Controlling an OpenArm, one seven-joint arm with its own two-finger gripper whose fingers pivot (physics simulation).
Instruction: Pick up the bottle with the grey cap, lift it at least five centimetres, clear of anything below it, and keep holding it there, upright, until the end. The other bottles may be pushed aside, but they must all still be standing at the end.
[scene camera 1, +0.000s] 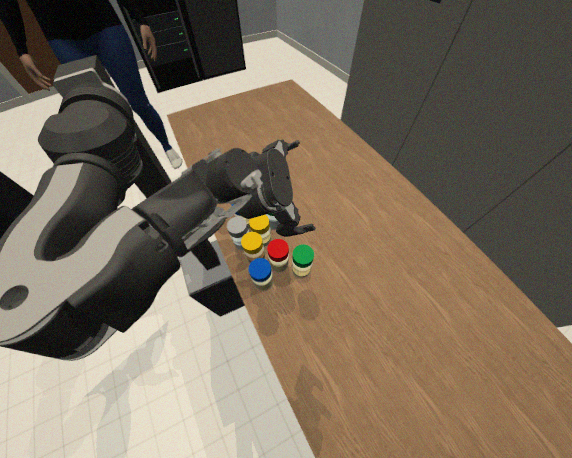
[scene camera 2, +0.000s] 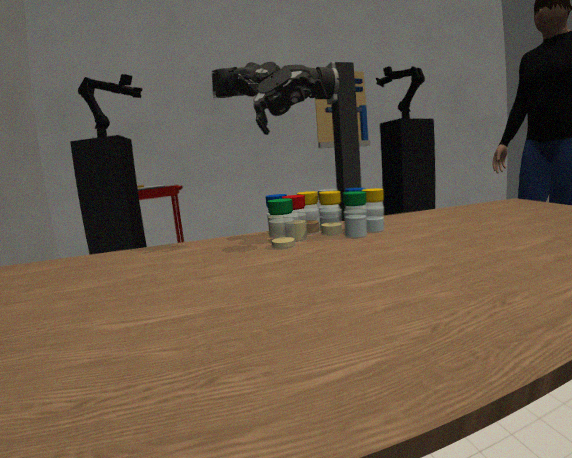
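Observation:
The grey-capped bottle (scene camera 1: 237, 226) stands upright near the table's edge, touching or very near two yellow-capped bottles (scene camera 1: 259, 223) (scene camera 1: 252, 242); in the scene camera 2 view it is almost wholly hidden behind other bottles. A red-capped bottle (scene camera 1: 278, 250) (scene camera 2: 295, 202), a green-capped one (scene camera 1: 303, 256) (scene camera 2: 280, 206) and a blue-capped one (scene camera 1: 260, 270) stand upright beside them. Another green-capped bottle (scene camera 2: 355, 199) and a yellow-capped one (scene camera 2: 373, 195) stand upright on the group's other side. My gripper (scene camera 1: 302, 186) is open and empty, well above the table; in the scene camera 2 view a finger points down, high over the bottles.
My forearm (scene camera 1: 175, 205) passes above the table edge beside the bottles. The wooden table (scene camera 1: 425, 300) (scene camera 2: 250, 325) extends around them. A dark post (scene camera 2: 346, 130) stands behind the group. A person (scene camera 1: 95, 40) (scene camera 2: 545, 100) stands beyond the table.

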